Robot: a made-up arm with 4 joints.
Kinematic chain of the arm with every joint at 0, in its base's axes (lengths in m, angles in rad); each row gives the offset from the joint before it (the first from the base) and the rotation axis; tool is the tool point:
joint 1: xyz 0 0 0.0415 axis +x
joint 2: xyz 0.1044 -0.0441 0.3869 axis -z
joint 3: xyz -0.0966 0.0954 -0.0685 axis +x
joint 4: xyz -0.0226 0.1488 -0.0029 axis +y
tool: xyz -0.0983 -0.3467 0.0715
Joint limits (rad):
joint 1: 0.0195..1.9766
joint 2: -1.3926..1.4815
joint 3: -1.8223..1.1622
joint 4: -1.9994..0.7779
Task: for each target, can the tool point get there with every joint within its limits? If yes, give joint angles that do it. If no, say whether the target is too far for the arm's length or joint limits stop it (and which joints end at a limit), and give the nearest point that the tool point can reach.
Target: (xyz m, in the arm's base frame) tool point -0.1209 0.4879 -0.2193
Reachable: no: joint limits stop it (at a limit: joint 1, joint 2, joint 3) | nearest point -0.0298 -0.0032 -0.2067 | short by 0.500 m
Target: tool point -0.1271 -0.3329 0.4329
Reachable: yes | joints 0.7622 0.0944 -1.2217 -0.3950
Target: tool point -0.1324 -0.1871 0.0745
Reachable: yes | joints 1.5239 0.5036 0.6484 -0.7125
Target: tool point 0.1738 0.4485 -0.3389
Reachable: no: joint limits stop it (at a limit: joint 1, joint 2) | nearest point 0.0503 -0.0136 -0.2533 | short by 0.486 m
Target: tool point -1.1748 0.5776 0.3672
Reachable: no: too far | nearest point -0.1690 0.0806 0.5307 | short by 1.134 m
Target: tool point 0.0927 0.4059 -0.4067
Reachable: no: joint limits stop it (at a limit: joint 1, joint 2, joint 3) | nearest point 0.0322 -0.0118 -0.2630 | short by 0.446 m
